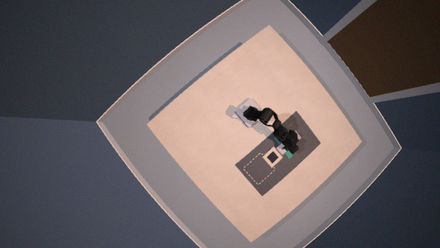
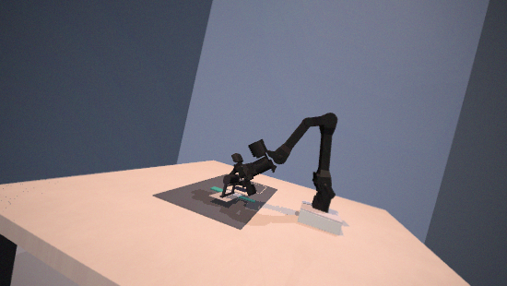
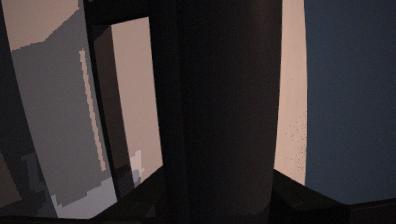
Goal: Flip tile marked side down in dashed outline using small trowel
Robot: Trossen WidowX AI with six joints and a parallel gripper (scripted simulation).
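The trowel is 6 cm below my gripper tip and 3 cm to the right of it. Round my gripper tip: mat: 8 cm to the right, 8 cm below; cream tile: 15 cm to the right, 5 cm below, 2 cm behind.
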